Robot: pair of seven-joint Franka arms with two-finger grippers.
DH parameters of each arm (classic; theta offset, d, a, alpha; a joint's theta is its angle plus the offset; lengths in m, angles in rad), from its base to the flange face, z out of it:
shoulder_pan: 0 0.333 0 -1.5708
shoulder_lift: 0 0 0 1.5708
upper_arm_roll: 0 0.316 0.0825 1.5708
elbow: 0 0 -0.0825 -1.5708
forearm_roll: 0 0.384 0 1.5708
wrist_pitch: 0 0 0.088 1.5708
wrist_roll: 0 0.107 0 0
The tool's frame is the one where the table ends.
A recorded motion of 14 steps. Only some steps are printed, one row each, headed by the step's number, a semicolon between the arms.
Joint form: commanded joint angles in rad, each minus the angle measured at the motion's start. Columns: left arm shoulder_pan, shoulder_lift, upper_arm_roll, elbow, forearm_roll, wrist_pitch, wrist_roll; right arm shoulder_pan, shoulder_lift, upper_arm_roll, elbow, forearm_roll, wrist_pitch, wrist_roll.
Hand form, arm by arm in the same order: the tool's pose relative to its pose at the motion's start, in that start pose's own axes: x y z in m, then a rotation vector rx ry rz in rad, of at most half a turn. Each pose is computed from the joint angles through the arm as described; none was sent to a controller.
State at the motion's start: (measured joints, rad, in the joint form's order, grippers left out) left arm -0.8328 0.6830 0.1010 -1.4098 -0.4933 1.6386 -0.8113; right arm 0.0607 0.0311 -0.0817 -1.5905 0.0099 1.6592 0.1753
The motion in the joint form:
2: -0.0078 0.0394 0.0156 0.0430 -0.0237 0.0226 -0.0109; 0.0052 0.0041 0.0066 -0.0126 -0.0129 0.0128 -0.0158
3: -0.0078 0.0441 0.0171 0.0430 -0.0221 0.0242 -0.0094; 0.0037 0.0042 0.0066 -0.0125 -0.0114 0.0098 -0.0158
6: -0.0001 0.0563 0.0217 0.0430 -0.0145 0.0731 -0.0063; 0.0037 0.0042 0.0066 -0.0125 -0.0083 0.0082 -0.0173
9: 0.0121 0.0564 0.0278 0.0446 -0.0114 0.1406 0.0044; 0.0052 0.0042 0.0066 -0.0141 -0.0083 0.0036 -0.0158
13: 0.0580 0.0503 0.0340 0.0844 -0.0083 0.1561 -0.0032; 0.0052 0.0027 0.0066 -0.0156 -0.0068 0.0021 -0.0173
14: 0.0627 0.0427 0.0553 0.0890 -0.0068 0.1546 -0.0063; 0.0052 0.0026 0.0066 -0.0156 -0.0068 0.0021 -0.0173
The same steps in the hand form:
2: 0.0103 0.0095 0.0012 -0.0305 0.0116 -0.0166; 0.0006 -0.0056 0.0073 -0.0130 -0.0018 -0.0288
3: 0.0129 0.0091 0.0035 -0.0273 0.0124 -0.0184; 0.0004 -0.0049 0.0076 -0.0121 -0.0050 -0.0271
6: 0.0270 0.0078 0.0026 -0.0532 0.0477 -0.0305; 0.0002 -0.0052 0.0077 -0.0093 -0.0071 -0.0283
9: 0.0401 0.0059 -0.0100 -0.1071 0.1011 -0.0341; -0.0006 -0.0059 0.0089 -0.0104 -0.0132 -0.0282
13: 0.0578 -0.0075 -0.0478 -0.1713 0.1418 -0.0646; -0.0012 -0.0059 0.0089 -0.0090 -0.0150 -0.0296
14: 0.0642 -0.0164 -0.0609 -0.1823 0.1599 -0.0838; -0.0012 -0.0059 0.0088 -0.0090 -0.0149 -0.0296

